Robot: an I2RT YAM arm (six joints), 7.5 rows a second.
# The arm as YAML. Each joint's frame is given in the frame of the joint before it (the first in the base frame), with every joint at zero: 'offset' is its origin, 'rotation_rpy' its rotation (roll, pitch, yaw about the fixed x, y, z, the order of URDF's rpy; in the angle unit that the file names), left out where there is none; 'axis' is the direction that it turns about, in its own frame. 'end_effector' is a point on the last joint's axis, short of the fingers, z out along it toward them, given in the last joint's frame.
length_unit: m
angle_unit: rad
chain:
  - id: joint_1
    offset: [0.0, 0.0, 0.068]
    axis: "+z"
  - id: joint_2
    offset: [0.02, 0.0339, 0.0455]
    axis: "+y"
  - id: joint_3
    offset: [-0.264, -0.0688, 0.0]
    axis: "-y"
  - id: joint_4
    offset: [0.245, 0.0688, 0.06]
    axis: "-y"
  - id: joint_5
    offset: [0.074, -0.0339, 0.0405]
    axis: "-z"
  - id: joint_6
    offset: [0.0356, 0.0, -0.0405]
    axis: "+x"
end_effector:
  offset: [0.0, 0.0, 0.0]
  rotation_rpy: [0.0, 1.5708, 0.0]
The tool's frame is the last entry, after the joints.
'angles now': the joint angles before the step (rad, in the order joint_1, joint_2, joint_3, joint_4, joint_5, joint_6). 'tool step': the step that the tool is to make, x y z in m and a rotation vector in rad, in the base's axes. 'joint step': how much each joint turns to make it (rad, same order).
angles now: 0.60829 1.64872 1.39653 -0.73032 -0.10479 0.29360
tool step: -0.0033 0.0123 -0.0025 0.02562 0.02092 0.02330
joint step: 0.03118 0.01766 0.00882 0.00974 -0.02308 0.02506
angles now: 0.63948 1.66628 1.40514 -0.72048 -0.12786 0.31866
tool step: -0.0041 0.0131 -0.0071 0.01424 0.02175 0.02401
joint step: 0.03428 0.02158 -0.00310 0.01915 -0.01477 0.02234
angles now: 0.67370 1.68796 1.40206 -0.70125 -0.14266 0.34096
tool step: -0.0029 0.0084 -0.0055 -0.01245 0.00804 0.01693
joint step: 0.02359 0.01772 0.00157 0.00247 0.00744 0.00313
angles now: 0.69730 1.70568 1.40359 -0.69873 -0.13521 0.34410
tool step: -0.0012 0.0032 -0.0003 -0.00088 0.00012 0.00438
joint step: 0.00907 0.00462 0.00418 0.00027 0.00303 0.00366
